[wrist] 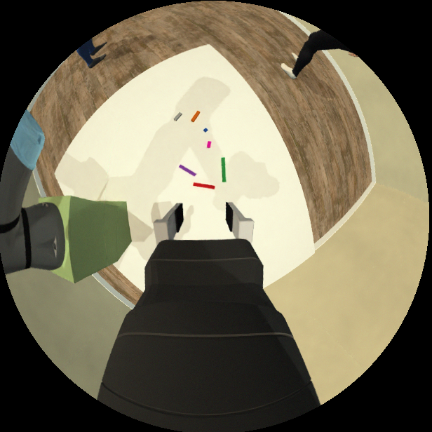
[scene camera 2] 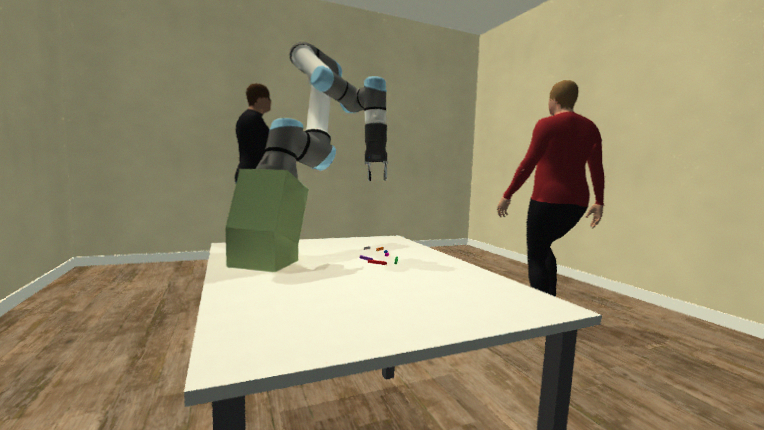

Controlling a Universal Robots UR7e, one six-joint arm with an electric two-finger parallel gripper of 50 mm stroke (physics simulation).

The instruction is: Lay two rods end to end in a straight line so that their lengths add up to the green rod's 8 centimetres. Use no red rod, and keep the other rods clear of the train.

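Places are measured from the arm's base along level axes (x ahead, y left, z up), in centimetres.
Where they show: gripper, fingertip midpoint: [scene camera 2: 377,180]; arm's base, link origin: [scene camera 2: 275,179].
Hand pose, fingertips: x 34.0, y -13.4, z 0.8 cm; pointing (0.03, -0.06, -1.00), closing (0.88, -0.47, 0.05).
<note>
Each offset is from my fingertips to the top centre of the thing. Level surfaces: height alone.
My gripper [scene camera 2: 377,177] [wrist: 204,211] is open and empty, high above the table. In the wrist view the green rod @(dz -28.9, dx +8.5, dy +0.3 cm) [wrist: 223,169] [scene camera 2: 396,260] lies right of the red rod @(dz -28.9, dx +0.5, dy -1.3 cm) [wrist: 204,186] [scene camera 2: 377,262] and the purple rod @(dz -28.9, dx -1.6, dy +5.7 cm) [wrist: 187,170] [scene camera 2: 365,258]. The short pink rod @(dz -28.9, dx +8.3, dy +9.7 cm) [wrist: 209,144] [scene camera 2: 387,254] and the tiny blue piece @(dz -28.9, dx +9.6, dy +14.5 cm) [wrist: 205,130] [scene camera 2: 386,251] lie farther up the wrist view. The orange rod @(dz -28.9, dx +9.1, dy +20.4 cm) [wrist: 195,116] [scene camera 2: 379,248] and the grey rod @(dz -28.9, dx +4.2, dy +23.3 cm) [wrist: 178,116] [scene camera 2: 366,247] lie beyond them, side by side and apart. All lie loose, and no two form a line end to end.
The white table @(dz -29.9 cm) [scene camera 2: 374,320] [wrist: 280,250] bears a green block-shaped pedestal [scene camera 2: 261,219] [wrist: 100,235] under the arm's base, at the left. A person in red [scene camera 2: 566,160] stands at the right of the table and a person in black [scene camera 2: 251,138] stands behind the arm.
</note>
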